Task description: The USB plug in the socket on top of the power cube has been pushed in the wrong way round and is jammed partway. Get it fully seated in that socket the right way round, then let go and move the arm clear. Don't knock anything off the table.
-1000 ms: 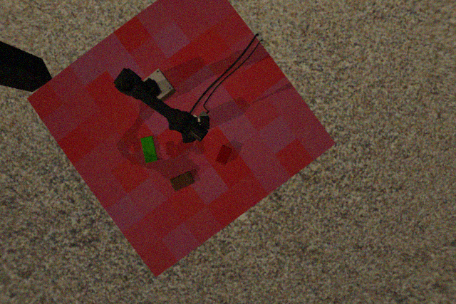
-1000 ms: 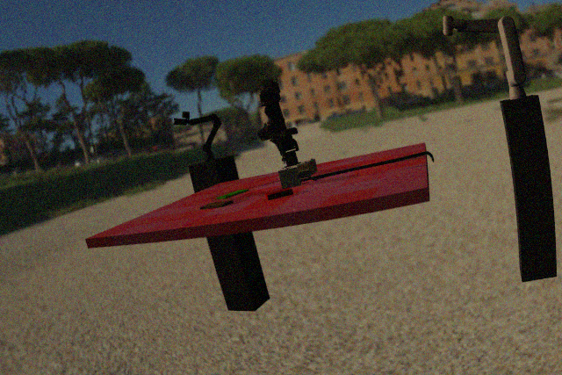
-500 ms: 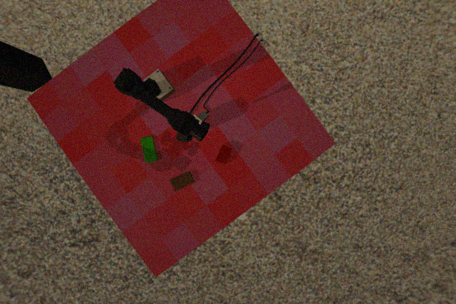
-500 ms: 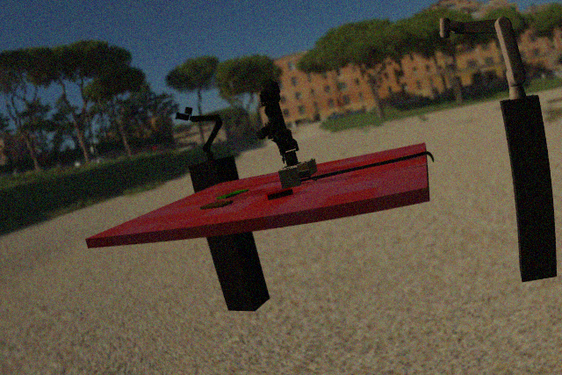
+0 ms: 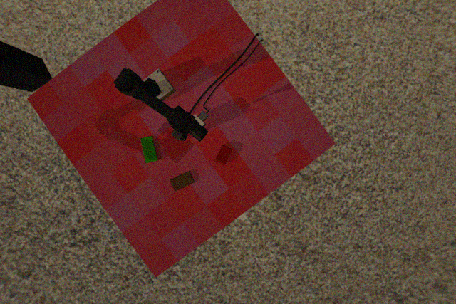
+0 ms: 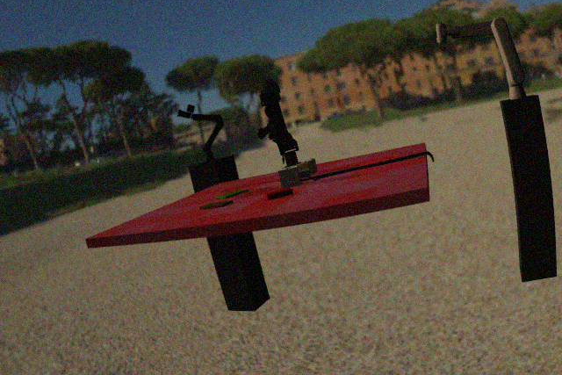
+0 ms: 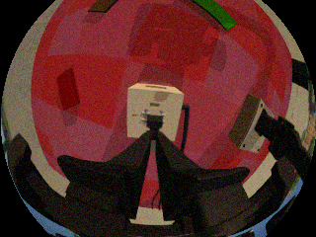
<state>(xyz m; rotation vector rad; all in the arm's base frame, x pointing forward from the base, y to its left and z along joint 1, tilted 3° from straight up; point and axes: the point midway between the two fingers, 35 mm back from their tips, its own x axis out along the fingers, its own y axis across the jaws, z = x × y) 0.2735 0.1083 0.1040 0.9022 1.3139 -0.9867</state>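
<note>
The USB plug is 20 mm below my gripper tip. Also, from my gripper tip: brown block 240 mm ahead, 220 mm to the right, 130 mm below; dark red block 220 mm ahead, 60 mm to the left, 120 mm below; green block 10 mm behind, 300 mm to the right, 130 mm below.
</note>
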